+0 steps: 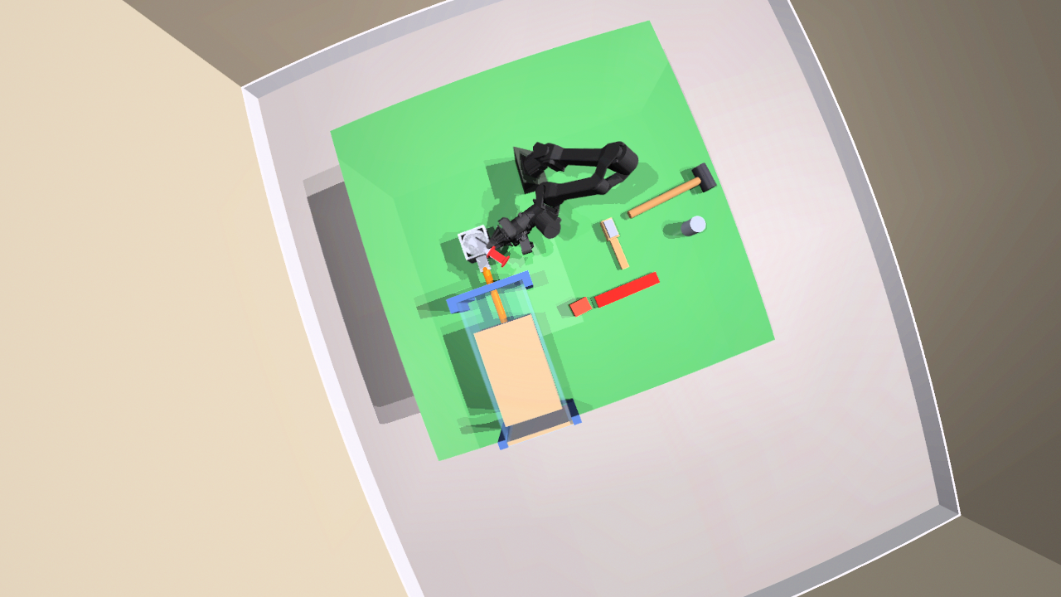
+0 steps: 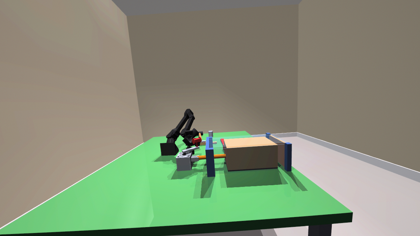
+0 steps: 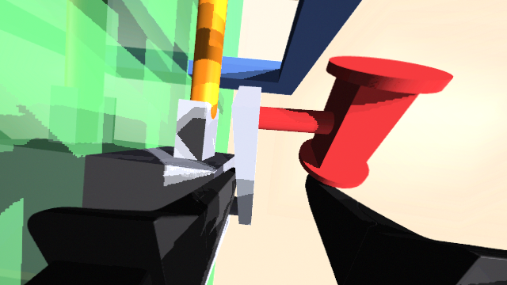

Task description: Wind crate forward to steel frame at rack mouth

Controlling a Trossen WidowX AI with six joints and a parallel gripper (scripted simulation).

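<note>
My gripper tip is now 10 mm short of the winch handle and 10 mm above it. Also, from my gripper tip: blue steel frame: 120 mm ahead, 20 mm to the right, 20 mm below; then winch: 100 mm below, 50 mm to the right, 50 mm behind; then red knob: 40 mm ahead, 20 mm to the left, 20 mm above.
</note>
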